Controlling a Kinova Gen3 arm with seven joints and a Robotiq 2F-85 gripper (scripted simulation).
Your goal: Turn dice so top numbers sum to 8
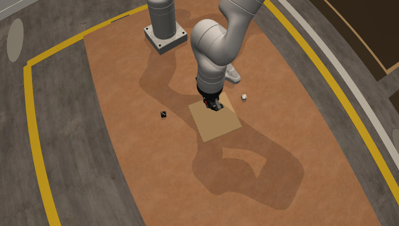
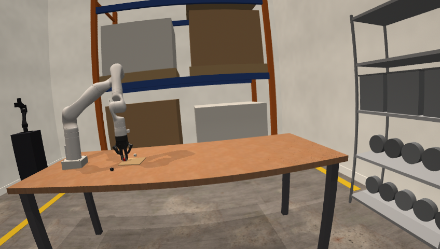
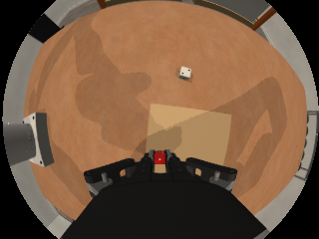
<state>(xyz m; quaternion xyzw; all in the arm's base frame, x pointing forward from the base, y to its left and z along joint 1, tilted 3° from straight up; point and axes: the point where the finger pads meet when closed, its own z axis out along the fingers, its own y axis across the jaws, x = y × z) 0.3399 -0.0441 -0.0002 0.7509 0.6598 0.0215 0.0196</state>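
Right now the red die is 1 cm below my hand. From my hand the other things lie so: black die 6 cm behind, 14 cm to the right, 2 cm below; then tan mat 5 cm ahead, 1 cm to the right, 3 cm below; then white die 6 cm ahead, 12 cm to the left, 2 cm below.
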